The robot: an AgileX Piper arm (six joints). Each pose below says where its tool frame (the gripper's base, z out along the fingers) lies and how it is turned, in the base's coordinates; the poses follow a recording.
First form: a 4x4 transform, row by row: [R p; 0 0 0 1], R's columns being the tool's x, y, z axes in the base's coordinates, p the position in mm. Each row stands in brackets.
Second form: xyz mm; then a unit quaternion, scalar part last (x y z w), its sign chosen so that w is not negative. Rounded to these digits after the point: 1 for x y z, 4 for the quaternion.
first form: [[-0.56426, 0.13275, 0.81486, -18.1], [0.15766, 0.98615, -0.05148, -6.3], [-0.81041, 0.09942, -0.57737, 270.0], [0, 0, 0, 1]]
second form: -18.1, -6.3, 270.0, 0.0821, 0.8843, 0.0136, 0.4595
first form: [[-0.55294, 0.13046, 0.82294, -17.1], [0.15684, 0.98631, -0.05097, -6.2], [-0.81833, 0.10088, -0.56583, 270.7], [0, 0, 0, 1]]
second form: -17.1, -6.2, 270.7, 0.0815, 0.8811, 0.0142, 0.4657
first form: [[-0.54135, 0.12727, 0.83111, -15.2], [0.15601, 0.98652, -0.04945, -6.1], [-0.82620, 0.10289, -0.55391, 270.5], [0, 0, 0, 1]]
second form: -15.2, -6.1, 270.5, 0.0807, 0.8777, 0.0152, 0.4720
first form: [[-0.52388, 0.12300, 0.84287, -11.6], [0.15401, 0.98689, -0.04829, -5.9], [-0.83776, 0.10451, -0.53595, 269.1], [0, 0, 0, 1]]
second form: -11.6, -5.9, 269.1, 0.0793, 0.8727, 0.0161, 0.4814
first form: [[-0.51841, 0.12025, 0.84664, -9.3], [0.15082, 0.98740, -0.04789, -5.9], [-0.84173, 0.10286, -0.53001, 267.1], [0, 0, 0, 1]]
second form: -9.3, -5.9, 267.1, 0.0778, 0.8712, 0.0158, 0.4845
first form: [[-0.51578, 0.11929, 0.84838, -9.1], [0.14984, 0.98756, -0.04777, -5.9], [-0.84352, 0.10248, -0.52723, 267.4], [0, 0, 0, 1]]
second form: -9.1, -5.9, 267.4, 0.0773, 0.8704, 0.0157, 0.4859
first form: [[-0.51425, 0.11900, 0.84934, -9.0], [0.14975, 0.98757, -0.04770, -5.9], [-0.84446, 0.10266, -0.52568, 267.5], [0, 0, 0, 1]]
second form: -9.0, -5.9, 267.5, 0.0772, 0.8700, 0.0158, 0.4867
